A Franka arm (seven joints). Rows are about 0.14 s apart.
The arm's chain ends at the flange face. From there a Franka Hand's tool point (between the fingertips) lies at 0.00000 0.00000 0.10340 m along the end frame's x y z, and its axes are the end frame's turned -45 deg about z.
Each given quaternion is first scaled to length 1.
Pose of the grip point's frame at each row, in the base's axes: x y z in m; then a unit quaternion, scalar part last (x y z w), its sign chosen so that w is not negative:
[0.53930 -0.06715 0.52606 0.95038 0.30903 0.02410 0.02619]
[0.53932 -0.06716 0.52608 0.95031 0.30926 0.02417 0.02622]
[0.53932 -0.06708 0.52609 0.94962 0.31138 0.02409 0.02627]
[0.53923 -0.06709 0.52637 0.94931 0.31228 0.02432 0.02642]
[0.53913 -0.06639 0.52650 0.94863 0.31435 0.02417 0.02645]
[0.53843 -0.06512 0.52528 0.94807 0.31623 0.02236 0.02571]
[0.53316 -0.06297 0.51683 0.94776 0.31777 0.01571 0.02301]
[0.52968 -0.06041 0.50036 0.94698 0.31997 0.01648 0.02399]
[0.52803 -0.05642 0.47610 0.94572 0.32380 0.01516 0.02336]
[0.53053 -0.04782 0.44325 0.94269 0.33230 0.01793 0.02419]
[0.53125 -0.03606 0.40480 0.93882 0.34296 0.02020 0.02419]
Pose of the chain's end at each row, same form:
[0.53289 -0.06354 0.62920 0.99630 -0.07819 0.03229 0.01497]
[0.53289 -0.06355 0.62922 0.99632 -0.07795 0.03236 0.01497]
[0.53290 -0.06347 0.62923 0.99649 -0.07573 0.03231 0.01505]
[0.53275 -0.06347 0.62950 0.99655 -0.07478 0.03258 0.01510]
[0.53267 -0.06277 0.62963 0.99672 -0.07260 0.03245 0.01519]
[0.53236 -0.06154 0.62844 0.99692 -0.07065 0.03050 0.01520]
[0.52857 -0.05949 0.62007 0.99722 -0.06911 0.02332 0.01525]
[0.52487 -0.05680 0.60358 0.99734 -0.06678 0.02441 0.01586]
[0.52350 -0.05287 0.57934 0.99764 -0.06276 0.02295 0.01578]
[0.52537 -0.04434 0.54646 0.99810 -0.05375 0.02582 0.01549]
[0.52561 -0.03280 0.50799 0.99860 -0.04242 0.02792 0.01462]

